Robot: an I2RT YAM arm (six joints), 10 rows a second.
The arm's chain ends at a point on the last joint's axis. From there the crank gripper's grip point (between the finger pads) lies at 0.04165 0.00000 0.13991 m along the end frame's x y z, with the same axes.
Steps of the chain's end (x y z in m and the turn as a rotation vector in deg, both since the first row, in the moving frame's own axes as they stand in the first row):
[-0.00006, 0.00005, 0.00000, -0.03, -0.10, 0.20]
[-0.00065, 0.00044, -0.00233, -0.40, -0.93, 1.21]
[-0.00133, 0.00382, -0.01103, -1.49, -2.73, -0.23]
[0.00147, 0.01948, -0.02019, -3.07, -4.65, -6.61]
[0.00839, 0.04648, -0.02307, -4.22, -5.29, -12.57]
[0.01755, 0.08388, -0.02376, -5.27, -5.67, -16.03]
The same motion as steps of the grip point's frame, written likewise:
[-0.00030, 0.00027, 0.00007, -0.03, -0.10, 0.20]
[-0.00295, 0.00227, -0.00168, -0.40, -0.93, 1.21]
[-0.00803, 0.00733, -0.00925, -1.49, -2.73, -0.23]
[-0.00982, 0.02291, -0.01735, -3.07, -4.65, -6.61]
[-0.00444, 0.04919, -0.01990, -4.22, -5.29, -12.57]
[0.00389, 0.08719, -0.02044, -5.27, -5.67, -16.03]

